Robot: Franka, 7 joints.
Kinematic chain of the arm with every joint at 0, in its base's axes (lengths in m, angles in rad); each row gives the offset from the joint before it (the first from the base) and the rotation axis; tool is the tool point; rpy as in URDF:
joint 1: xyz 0 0 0.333 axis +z
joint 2: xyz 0 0 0 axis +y
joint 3: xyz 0 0 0.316 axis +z
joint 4: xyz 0.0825 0 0 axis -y
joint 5: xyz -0.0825 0 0.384 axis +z
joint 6: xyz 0 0 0 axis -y
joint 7: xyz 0.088 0 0 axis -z
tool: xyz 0 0 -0.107 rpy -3.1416 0 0
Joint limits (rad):
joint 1: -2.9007..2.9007
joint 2: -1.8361..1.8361
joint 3: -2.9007..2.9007
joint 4: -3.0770..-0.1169
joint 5: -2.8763..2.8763
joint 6: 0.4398..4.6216
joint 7: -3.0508..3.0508
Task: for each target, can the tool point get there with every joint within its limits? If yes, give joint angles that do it. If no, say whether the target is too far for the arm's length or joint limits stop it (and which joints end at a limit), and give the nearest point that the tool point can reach.
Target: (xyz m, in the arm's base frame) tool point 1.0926 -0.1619 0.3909
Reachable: no: too far | nearest point 0.8475 -0.1256 0.3779 | short by 0.248 m
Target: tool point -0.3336 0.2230 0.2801
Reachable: yes | joints -1.8882 0.6294 -1.8036 -2.6440 -1.9699 2.7294 2.0227
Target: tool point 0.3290 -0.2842 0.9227
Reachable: yes | joints -2.4585 -0.0731 1.9628 -1.0485 -1.5391 1.1505 -0.1931
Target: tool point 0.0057 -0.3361 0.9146
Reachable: yes | joints 2.2771 -1.4889 0.2466 -1.8234 2.0363 1.8419 -1.0174
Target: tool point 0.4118 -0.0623 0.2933
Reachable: yes | joints 1.5407 -0.3614 -1.4467 -2.6886 1.0861 3.5936 1.9655
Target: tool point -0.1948 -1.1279 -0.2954
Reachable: no: too far | nearest point -0.1280 -0.7410 -0.0799 | short by 0.448 m
